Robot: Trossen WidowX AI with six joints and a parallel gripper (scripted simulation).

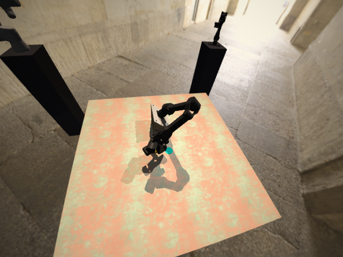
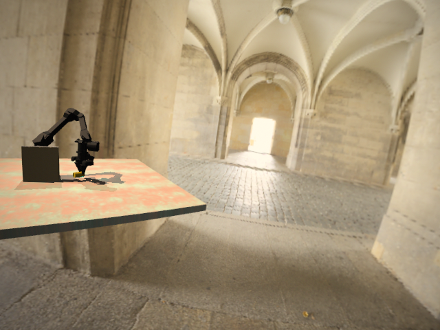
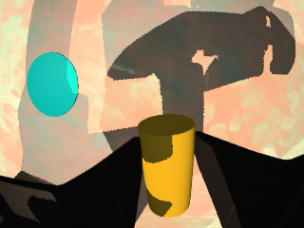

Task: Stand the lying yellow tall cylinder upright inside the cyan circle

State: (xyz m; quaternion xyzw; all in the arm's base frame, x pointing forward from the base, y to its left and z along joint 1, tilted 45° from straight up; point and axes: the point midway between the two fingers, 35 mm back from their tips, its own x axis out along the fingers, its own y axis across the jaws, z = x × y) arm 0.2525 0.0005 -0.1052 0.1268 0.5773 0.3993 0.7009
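Now: gripper tip 11 cm to the right of the cyan circle and 4 cm above it. The rest, counted from my gripper tip: yellow tall cylinder: 2 cm behind, 1 cm to the right.
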